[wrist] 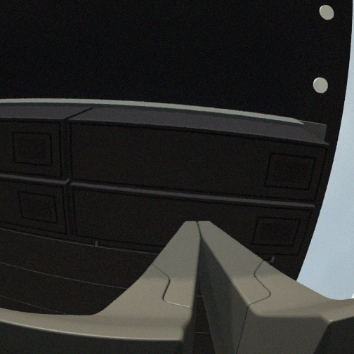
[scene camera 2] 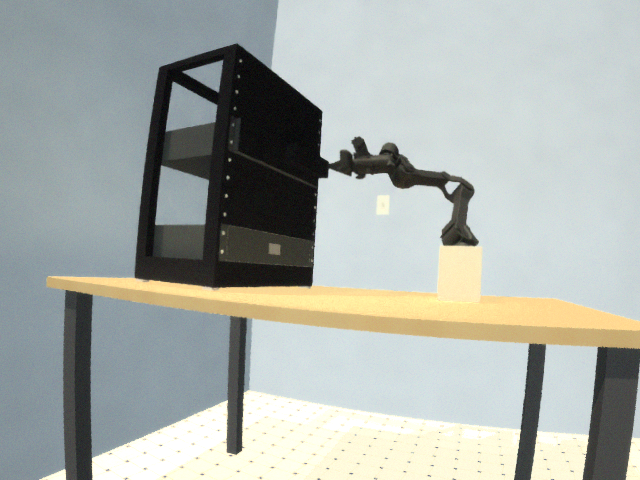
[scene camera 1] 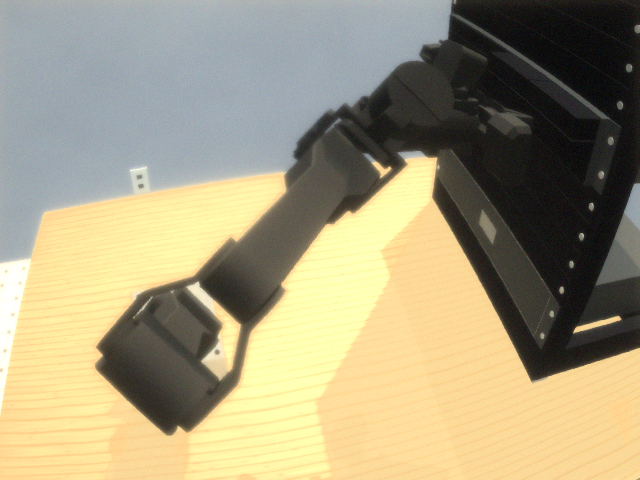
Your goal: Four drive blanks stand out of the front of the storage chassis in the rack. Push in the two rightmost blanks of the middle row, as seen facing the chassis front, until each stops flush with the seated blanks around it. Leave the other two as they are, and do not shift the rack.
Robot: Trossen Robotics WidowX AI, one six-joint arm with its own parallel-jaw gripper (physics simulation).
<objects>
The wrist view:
gripper: 196,232
black rack: 126,126
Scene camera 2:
gripper: 327,166
black rack: 261,156
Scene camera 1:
gripper: 532,121
black rack: 550,254
</objects>
